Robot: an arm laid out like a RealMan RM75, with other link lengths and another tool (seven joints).
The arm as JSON. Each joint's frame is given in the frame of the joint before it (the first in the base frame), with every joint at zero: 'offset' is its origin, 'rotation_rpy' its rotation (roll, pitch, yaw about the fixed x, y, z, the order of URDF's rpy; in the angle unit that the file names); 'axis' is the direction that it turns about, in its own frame. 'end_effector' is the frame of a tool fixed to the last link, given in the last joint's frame.
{
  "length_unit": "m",
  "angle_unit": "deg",
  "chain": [
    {
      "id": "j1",
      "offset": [
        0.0,
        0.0,
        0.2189
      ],
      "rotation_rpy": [
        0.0,
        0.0,
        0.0
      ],
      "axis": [
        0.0,
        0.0,
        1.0
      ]
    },
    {
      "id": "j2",
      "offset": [
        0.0,
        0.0,
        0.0
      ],
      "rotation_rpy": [
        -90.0,
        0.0,
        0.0
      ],
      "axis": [
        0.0,
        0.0,
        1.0
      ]
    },
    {
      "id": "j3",
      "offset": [
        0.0,
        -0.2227,
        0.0
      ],
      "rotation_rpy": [
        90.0,
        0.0,
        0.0
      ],
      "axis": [
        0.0,
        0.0,
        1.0
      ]
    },
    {
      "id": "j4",
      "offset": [
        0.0,
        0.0,
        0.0
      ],
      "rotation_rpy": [
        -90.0,
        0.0,
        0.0
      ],
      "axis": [
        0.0,
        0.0,
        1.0
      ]
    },
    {
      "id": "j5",
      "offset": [
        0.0,
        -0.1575,
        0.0
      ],
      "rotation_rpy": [
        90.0,
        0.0,
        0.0
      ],
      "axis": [
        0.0,
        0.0,
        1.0
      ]
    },
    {
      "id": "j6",
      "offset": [
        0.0,
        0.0,
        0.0
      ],
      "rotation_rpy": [
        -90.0,
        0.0,
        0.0
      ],
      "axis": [
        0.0,
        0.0,
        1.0
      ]
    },
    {
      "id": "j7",
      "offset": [
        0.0,
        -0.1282,
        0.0
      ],
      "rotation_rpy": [
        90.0,
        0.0,
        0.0
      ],
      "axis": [
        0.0,
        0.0,
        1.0
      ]
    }
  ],
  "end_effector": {
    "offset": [
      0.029,
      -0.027,
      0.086
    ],
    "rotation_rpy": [
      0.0,
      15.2,
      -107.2
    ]
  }
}
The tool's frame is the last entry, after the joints.
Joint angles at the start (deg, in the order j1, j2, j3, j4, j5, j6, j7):
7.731 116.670 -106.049 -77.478 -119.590 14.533 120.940
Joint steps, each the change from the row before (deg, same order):
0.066 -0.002 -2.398 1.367 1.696 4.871 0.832
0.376 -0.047 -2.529 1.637 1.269 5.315 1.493
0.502 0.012 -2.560 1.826 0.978 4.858 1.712
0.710 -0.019 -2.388 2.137 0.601 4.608 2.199
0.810 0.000 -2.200 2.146 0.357 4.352 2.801
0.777 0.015 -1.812 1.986 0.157 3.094 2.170
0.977 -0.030 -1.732 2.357 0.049 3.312 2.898
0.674 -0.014 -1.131 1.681 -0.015 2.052 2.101
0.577 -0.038 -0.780 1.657 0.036 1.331 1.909
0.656 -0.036 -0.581 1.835 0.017 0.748 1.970
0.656 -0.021 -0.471 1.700 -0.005 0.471 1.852
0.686 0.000 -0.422 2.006 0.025 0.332 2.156
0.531 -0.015 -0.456 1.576 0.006 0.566 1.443
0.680 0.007 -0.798 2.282 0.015 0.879 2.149
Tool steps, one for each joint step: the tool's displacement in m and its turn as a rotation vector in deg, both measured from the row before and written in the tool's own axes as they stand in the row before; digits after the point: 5 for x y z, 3 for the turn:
0.00073 0.00159 -0.00236 -0.306 2.190 1.887
0.00129 0.00076 -0.00185 -0.039 2.379 1.946
-0.00059 0.00112 -0.00249 -0.019 1.832 1.753
-0.00062 0.00148 -0.00214 0.095 1.614 1.650
-0.00068 0.00070 -0.00179 0.251 1.469 2.014
-0.00212 0.00108 -0.00178 0.264 0.644 1.236
-0.00134 0.00121 -0.00105 0.359 0.767 1.601
-0.00121 0.00115 -0.00080 0.215 0.340 1.094
-0.00090 0.00299 -0.00071 -0.158 0.107 0.795
-0.00162 0.00450 -0.00055 -0.464 -0.225 0.631
-0.00190 0.00422 -0.00030 -0.487 -0.337 0.583
-0.00169 0.00594 -0.00050 -0.797 -0.373 0.620
-0.00058 0.00379 -0.00027 -0.342 -0.158 0.247
-0.00087 0.00563 -0.00099 -0.514 -0.266 0.388

